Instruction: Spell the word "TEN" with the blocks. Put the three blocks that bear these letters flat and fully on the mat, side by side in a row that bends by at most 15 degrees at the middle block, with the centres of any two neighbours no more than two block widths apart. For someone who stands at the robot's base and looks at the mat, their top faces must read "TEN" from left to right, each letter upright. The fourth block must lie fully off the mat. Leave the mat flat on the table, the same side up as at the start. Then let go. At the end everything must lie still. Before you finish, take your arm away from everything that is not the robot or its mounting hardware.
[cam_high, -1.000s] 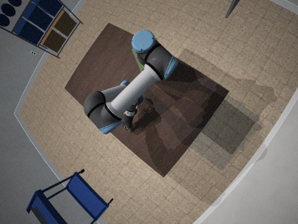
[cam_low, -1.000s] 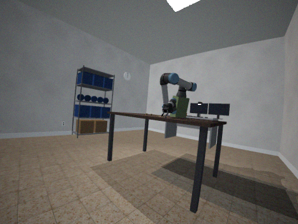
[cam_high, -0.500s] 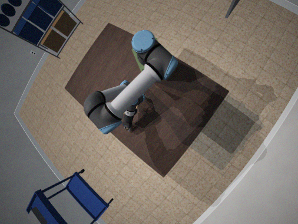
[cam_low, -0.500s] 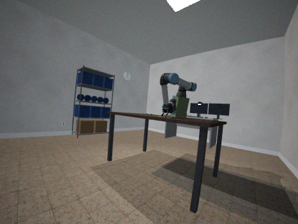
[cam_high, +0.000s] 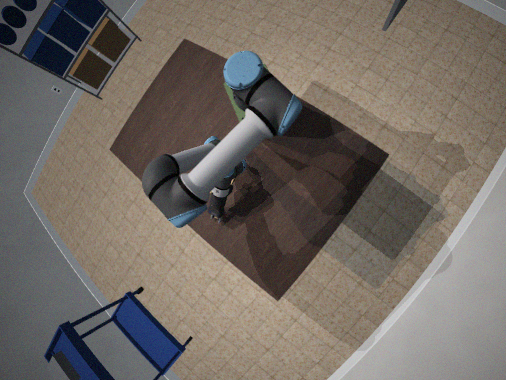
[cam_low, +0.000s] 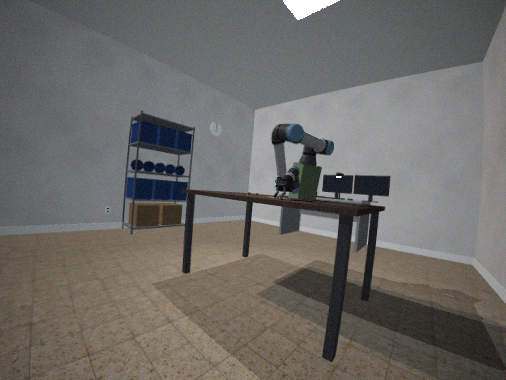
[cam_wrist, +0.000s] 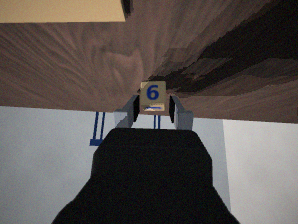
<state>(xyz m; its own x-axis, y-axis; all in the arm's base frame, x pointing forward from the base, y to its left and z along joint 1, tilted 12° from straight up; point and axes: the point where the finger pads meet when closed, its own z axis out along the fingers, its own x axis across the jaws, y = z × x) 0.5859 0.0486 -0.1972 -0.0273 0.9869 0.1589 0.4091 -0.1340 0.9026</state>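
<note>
Right now the tan mat is 16 cm behind my hand, 9 cm to the right of it and 2 cm below it. The rest, counted from my hand: N block (19 cm to the right, 5 cm behind, 1 cm below).
</note>
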